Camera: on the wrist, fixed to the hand. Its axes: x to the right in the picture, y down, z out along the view.
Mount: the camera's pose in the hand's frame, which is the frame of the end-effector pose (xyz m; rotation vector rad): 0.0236 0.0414 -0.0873 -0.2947 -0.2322 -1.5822
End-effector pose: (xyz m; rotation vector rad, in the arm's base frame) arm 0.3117 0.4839 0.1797 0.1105 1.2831 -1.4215
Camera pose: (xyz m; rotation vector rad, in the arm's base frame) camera 0.2848 0.5422 0.1037 -1.5214 1.3266 -2.3313
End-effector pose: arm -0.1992 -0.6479 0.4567 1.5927 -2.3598 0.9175
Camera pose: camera -0.2638 -0.6072 0.5205 2.5588 -0.5794 -0.0041
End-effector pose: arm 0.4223 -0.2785 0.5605 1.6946 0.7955 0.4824
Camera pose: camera 0.3896 -0.2072 0.6217 0.4583 1.4825 -0.6562
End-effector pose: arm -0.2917 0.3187 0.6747 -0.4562 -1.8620 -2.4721
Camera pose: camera -0.3261 0.2282 0.6975 -0.5431 0.9344 1.3966
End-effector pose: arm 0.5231 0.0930 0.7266 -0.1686 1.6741 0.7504
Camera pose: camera 0.4241 0.0833 0.7257 -1.3478 0.7552 -0.2258
